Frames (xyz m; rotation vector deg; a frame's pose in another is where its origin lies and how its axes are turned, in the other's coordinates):
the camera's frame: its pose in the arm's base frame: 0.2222 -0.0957 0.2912 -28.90 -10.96 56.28
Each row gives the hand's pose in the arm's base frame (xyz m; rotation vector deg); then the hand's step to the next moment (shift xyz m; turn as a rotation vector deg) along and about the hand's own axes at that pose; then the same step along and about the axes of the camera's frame.
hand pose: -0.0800 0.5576 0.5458 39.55 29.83 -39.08
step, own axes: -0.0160 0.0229 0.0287 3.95 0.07 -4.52
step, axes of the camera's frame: 0.0027 -0.0280 0.0285 2.79 2.17 -4.85
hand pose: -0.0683 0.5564 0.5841 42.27 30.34 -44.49
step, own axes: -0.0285 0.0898 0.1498 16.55 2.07 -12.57
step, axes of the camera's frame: -0.0158 -0.1556 0.0827 9.40 3.21 -18.37
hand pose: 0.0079 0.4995 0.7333 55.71 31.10 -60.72
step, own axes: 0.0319 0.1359 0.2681 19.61 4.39 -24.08
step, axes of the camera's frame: -0.1351 -0.2694 0.0231 19.60 7.61 -23.28
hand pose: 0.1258 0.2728 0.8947 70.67 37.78 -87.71
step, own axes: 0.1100 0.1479 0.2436 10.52 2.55 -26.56
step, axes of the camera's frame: -0.2228 -0.1755 -0.1134 23.52 7.64 -14.52
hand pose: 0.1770 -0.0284 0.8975 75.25 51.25 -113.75
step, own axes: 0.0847 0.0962 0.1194 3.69 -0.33 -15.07
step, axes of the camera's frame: -0.1403 -0.0271 -0.1014 13.94 4.15 -5.42
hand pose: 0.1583 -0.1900 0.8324 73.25 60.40 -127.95
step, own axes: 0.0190 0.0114 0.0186 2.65 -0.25 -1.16
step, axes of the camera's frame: -0.0235 0.0084 -0.0146 0.67 2.41 -1.47
